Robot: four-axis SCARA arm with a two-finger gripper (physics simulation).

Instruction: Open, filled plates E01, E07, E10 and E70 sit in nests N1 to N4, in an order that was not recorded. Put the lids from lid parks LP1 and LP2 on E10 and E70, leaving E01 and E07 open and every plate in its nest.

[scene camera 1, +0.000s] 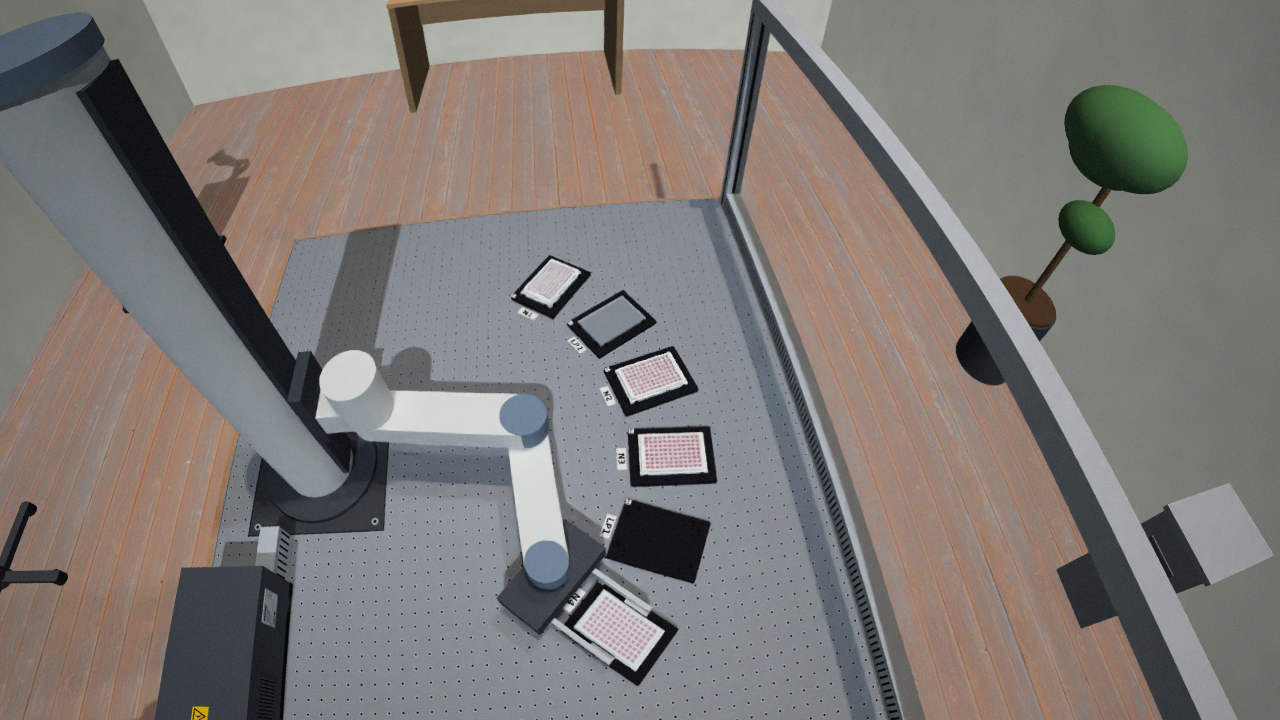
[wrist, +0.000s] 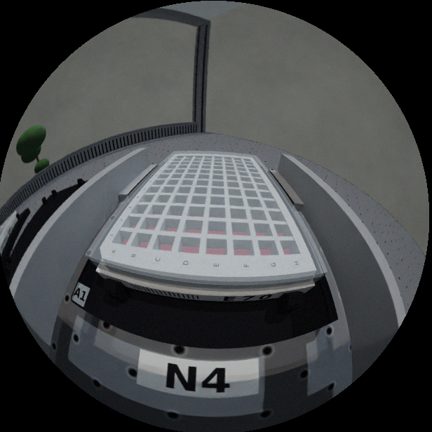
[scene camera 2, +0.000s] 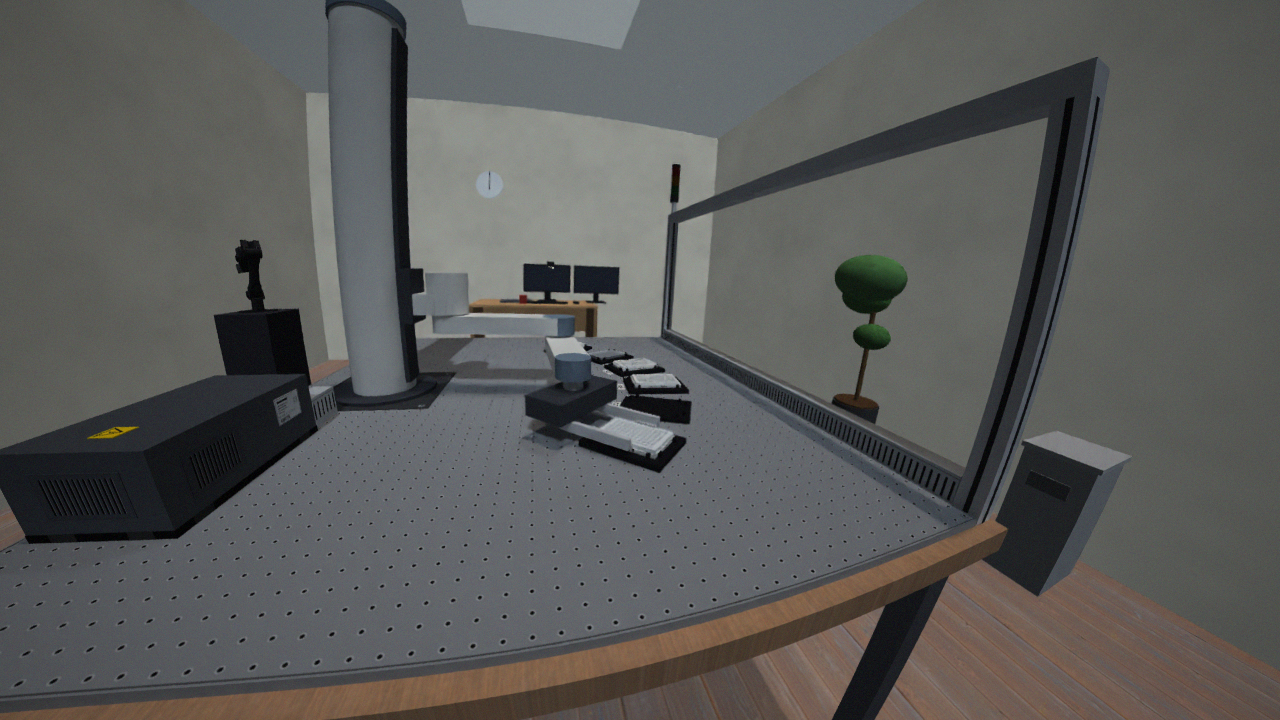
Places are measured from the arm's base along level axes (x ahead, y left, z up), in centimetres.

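Where they show: gripper, fingertip midpoint: (scene camera 1: 630, 636) (scene camera 2: 645, 432); arm's base, link origin: (scene camera 1: 323, 468) (scene camera 2: 387, 393).
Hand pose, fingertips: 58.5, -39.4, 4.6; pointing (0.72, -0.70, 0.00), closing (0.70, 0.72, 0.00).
Observation:
Each offset is from my fingertips to the centre of the thing, as dx, dy, dz. "spot": to the spot under its first point.
My gripper (scene camera 1: 631, 635) (scene camera 2: 644, 431) (wrist: 213, 157) is shut on a clear lid (wrist: 210, 281), its fingers along both long sides. The lid lies level over plate E70 @(-1.7, +1.6, -0.8) (scene camera 1: 617, 626) (wrist: 215, 260), close around its top; whether it is fully seated is hard to tell. E70, its label readable in the wrist view, sits in nest N4 @(spot: +5.3, -1.0, -1.6) (scene camera 1: 662, 639) (wrist: 215, 325). Lid park LP1 @(+7.9, +17.4, -2.3) (scene camera 1: 659, 541) (scene camera 2: 656, 409) is bare. A lid @(+5.8, +68.7, -1.9) (scene camera 1: 611, 320) lies in LP2. Open plates sit in N1 @(-7.0, +81.9, -1.4) (scene camera 1: 550, 282), N2 @(+12.0, +52.3, -1.4) (scene camera 1: 650, 376) and N3 @(+13.1, +34.2, -1.4) (scene camera 1: 672, 453); their labels are not readable.
The arm's column (scene camera 1: 205, 268) (scene camera 2: 362, 205) stands at the left of the perforated table. A dark control box (scene camera 1: 223, 635) (scene camera 2: 161, 447) is at its near left. A framed guard (scene camera 1: 859, 134) (scene camera 2: 859, 152) runs along the right side. LP1 and N3 lie beyond N4.

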